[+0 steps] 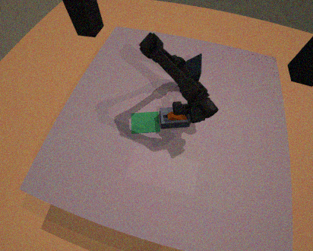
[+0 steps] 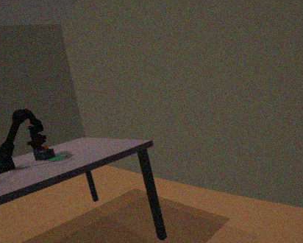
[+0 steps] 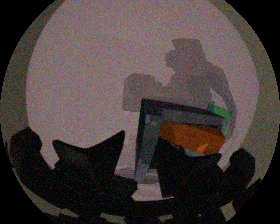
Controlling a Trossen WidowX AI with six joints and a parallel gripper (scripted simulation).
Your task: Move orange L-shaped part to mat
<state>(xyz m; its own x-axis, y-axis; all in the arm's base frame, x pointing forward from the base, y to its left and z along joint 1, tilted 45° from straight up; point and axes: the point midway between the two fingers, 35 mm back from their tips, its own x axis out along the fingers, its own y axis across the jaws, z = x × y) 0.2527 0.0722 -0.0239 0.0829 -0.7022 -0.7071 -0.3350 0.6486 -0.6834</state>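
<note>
Right now the orange L-shaped part is 5 cm to the right of my gripper tip, 1 cm below it and 1 cm ahead of it. From my gripper tip the other things lie so: green mat (22 cm to the right, 7 cm ahead, 6 cm below).
</note>
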